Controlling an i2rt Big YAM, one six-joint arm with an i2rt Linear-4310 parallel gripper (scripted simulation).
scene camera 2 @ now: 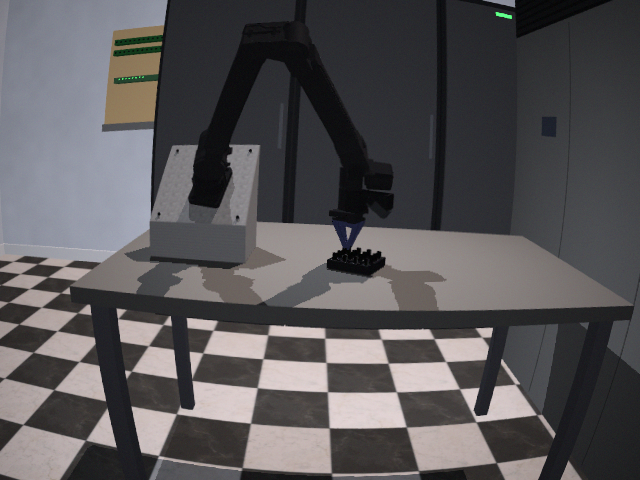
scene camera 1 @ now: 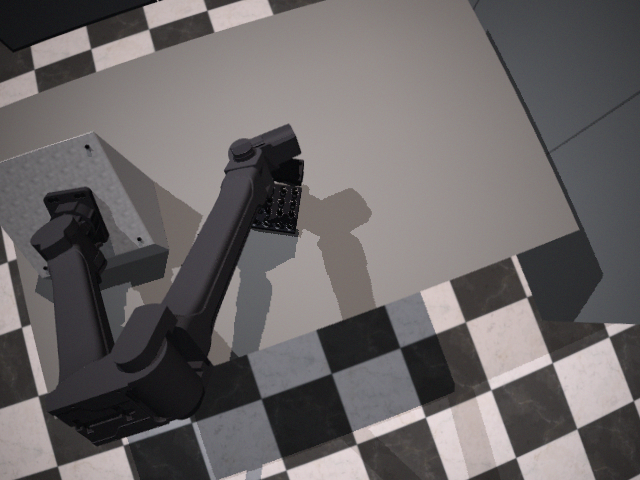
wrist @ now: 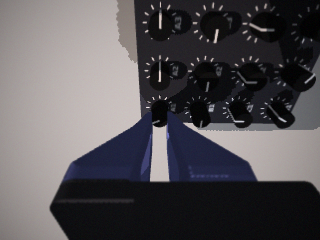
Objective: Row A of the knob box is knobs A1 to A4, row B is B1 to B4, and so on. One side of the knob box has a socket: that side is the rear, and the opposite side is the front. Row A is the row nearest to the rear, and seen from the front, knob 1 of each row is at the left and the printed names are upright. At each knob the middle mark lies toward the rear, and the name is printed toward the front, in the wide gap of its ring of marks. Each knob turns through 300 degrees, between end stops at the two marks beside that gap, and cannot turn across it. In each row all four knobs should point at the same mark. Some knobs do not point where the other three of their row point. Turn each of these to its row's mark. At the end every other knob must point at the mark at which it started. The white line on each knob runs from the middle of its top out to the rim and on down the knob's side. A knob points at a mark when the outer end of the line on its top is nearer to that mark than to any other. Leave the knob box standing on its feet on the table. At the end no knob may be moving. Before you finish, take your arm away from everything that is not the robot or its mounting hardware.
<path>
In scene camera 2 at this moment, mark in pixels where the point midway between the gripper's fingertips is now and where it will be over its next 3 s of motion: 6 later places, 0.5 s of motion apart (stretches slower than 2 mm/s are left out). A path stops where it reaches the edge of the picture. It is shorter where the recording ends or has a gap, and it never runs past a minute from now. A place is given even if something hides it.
The gripper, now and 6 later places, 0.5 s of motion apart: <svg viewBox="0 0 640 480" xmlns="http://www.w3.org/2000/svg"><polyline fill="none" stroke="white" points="346,249 346,243 347,235 347,233 348,232 348,230 348,228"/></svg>
</path>
